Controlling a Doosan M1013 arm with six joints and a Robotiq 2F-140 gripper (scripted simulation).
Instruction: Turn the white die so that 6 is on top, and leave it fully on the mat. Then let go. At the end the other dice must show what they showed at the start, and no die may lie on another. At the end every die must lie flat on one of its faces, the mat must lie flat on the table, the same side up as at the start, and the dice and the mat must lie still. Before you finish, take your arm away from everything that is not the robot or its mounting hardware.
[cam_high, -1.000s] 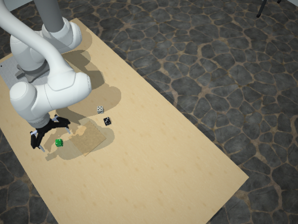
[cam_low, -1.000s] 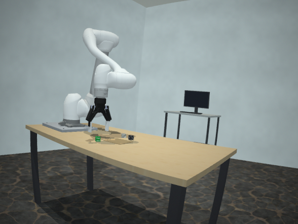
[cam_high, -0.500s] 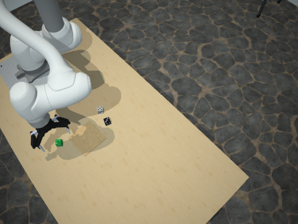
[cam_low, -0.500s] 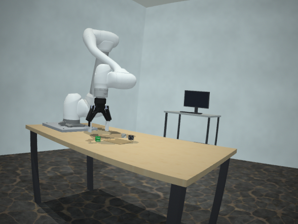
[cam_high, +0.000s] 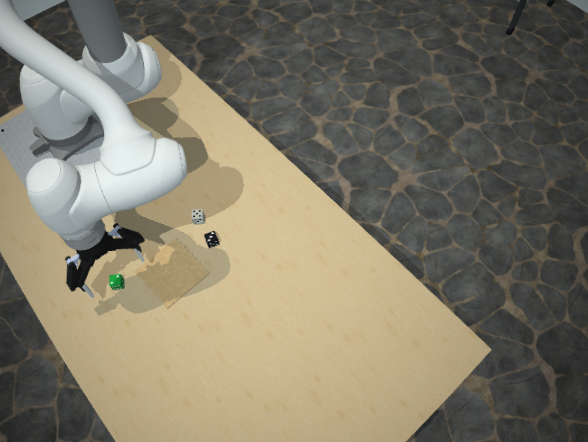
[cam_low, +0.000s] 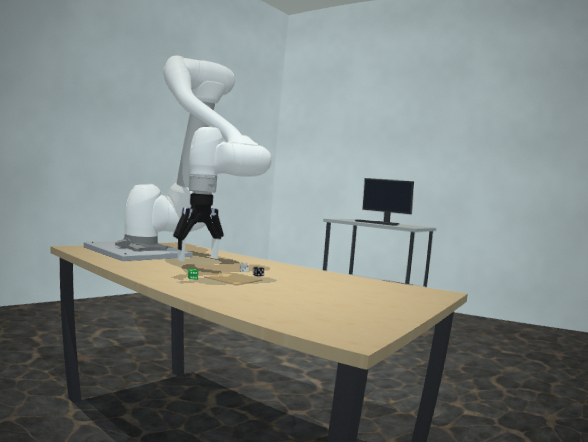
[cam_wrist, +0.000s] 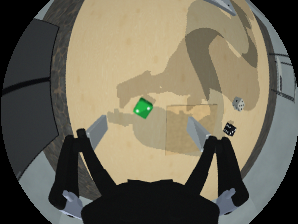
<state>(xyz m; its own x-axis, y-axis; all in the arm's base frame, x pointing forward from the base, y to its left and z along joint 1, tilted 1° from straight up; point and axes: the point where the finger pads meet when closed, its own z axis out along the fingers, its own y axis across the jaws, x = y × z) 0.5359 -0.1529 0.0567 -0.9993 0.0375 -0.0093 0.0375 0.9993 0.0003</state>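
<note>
Now: hand 6 cm short of the black die, 25 cm to the right of it and 6 cm above it. From my hand the other things lie so: green die: 1 cm behind, 1 cm to the right, 6 cm below; then tan mat: 5 cm ahead, 12 cm to the left, 7 cm below; then white die: 2 cm behind, 26 cm to the left, 6 cm below.
</note>
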